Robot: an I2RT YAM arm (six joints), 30 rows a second.
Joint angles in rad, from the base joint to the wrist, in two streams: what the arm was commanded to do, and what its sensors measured. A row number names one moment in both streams.
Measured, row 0:
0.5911, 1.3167, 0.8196, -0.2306, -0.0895, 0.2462
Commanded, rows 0 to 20:
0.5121, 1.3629, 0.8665, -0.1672, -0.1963, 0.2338
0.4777, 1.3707, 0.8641, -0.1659, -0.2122, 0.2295
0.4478, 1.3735, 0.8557, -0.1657, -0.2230, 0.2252
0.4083, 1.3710, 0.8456, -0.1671, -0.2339, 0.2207
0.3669, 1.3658, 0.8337, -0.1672, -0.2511, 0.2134
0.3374, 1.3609, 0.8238, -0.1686, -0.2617, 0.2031
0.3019, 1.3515, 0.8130, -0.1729, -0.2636, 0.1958
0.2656, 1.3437, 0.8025, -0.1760, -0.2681, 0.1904
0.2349, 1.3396, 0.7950, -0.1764, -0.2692, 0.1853
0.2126, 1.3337, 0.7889, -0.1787, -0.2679, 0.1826
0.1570, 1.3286, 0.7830, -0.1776, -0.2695, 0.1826
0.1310, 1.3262, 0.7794, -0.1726, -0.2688, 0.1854
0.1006, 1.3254, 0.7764, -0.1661, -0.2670, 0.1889
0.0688, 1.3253, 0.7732, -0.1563, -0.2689, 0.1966
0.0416, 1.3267, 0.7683, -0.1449, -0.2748, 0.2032
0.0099, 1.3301, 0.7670, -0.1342, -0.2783, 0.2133
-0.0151, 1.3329, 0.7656, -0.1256, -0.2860, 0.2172
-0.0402, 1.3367, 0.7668, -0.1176, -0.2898, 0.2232
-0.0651, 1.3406, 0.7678, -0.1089, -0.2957, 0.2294
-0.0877, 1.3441, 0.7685, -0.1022, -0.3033, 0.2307
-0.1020, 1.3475, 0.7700, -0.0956, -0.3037, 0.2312
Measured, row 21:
-0.0662, 1.3495, 0.7830, -0.1436, -0.2691, 0.2173
